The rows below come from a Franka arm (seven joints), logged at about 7 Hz.
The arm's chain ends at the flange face. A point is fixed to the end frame.
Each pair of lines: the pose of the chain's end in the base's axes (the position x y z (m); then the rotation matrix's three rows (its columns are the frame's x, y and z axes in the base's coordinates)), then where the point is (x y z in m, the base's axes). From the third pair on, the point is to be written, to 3 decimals.
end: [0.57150 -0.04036 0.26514], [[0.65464 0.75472 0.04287], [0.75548 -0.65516 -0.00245], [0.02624 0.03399 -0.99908]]
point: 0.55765 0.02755 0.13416
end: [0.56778 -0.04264 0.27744], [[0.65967 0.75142 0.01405], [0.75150 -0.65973 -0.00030], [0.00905 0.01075 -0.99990]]
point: 0.55057 0.02567 0.14707
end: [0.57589 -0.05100 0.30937], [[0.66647 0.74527 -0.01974], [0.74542 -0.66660 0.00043], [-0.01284 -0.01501 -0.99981]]
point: 0.555 0.018 0.180
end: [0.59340 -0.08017 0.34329], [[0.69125 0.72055 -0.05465], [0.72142 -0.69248 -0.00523], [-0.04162 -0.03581 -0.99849]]
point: 0.570 -0.012 0.214
